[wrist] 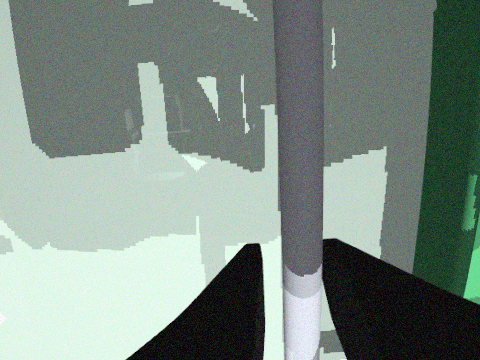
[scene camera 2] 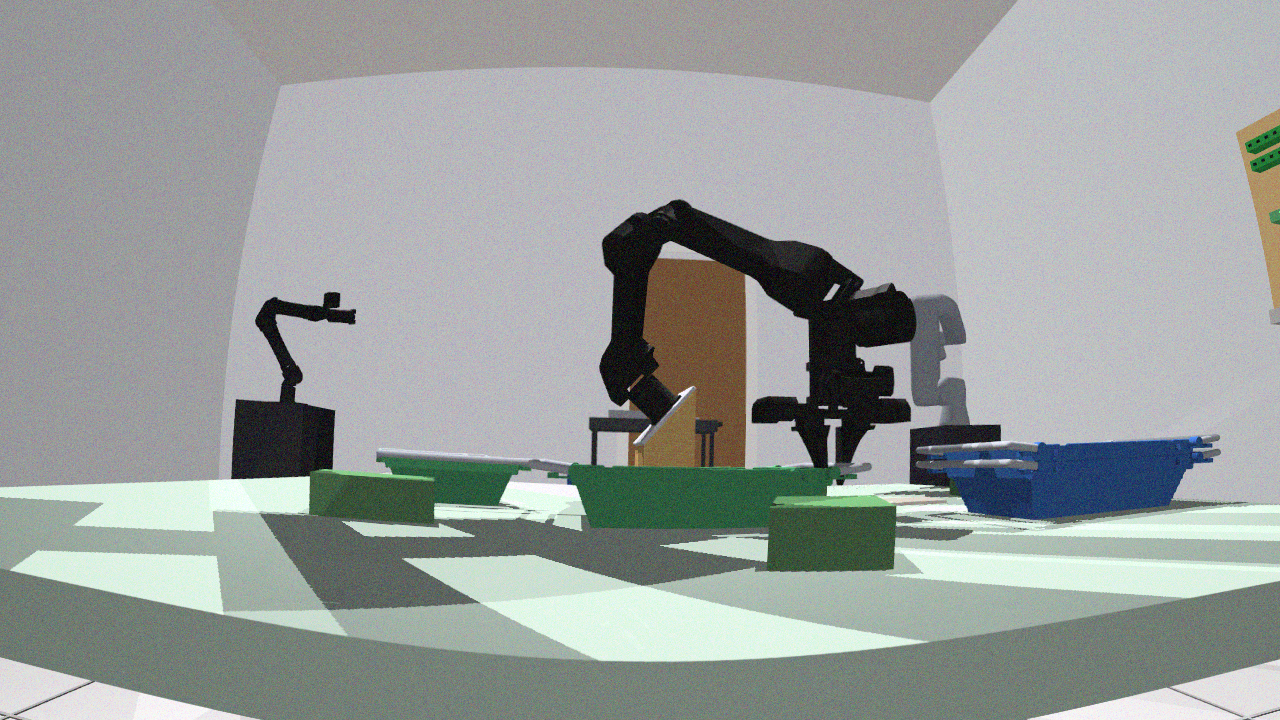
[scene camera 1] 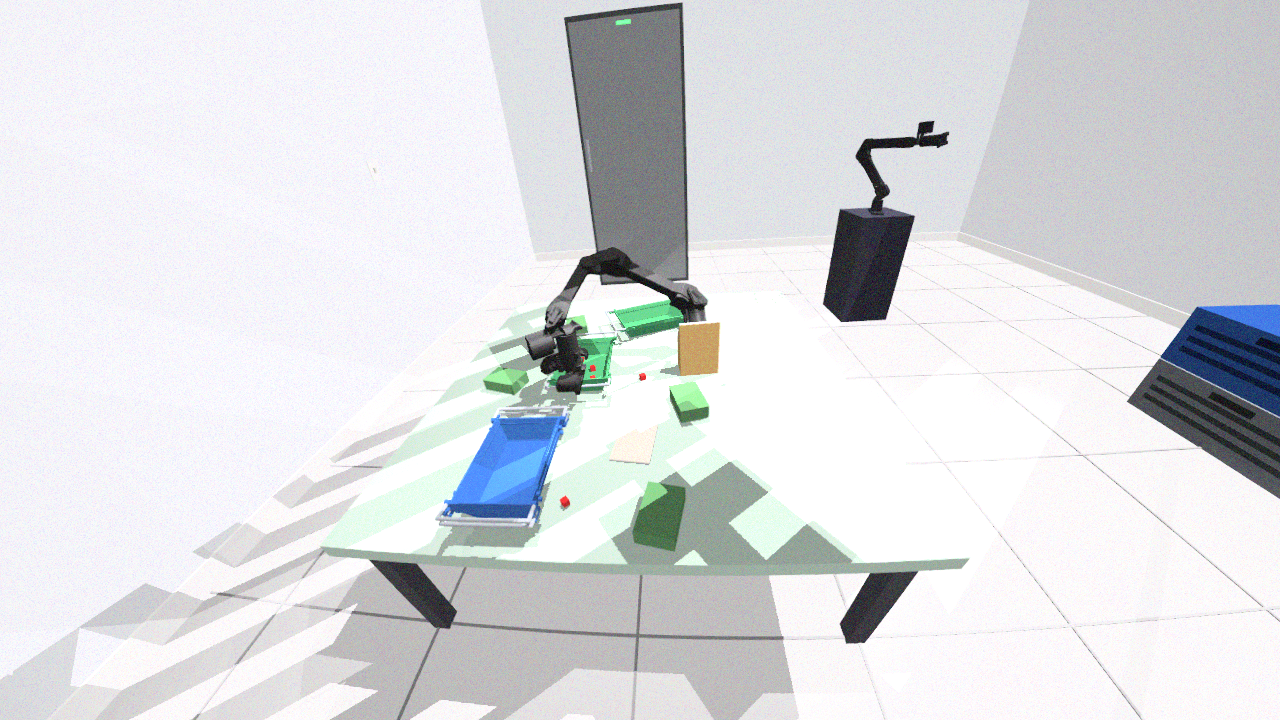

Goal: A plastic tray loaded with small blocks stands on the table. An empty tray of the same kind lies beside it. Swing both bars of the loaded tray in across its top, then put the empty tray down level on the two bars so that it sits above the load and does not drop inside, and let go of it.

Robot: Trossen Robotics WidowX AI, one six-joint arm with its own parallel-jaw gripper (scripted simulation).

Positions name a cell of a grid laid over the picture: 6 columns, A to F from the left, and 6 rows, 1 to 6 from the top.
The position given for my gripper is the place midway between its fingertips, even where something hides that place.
Scene:
my gripper: wrist D5; scene camera 2 D5; scene camera 1 C4
green tray: scene camera 2 C4; scene camera 1 D3; not seen in the wrist view (out of frame)

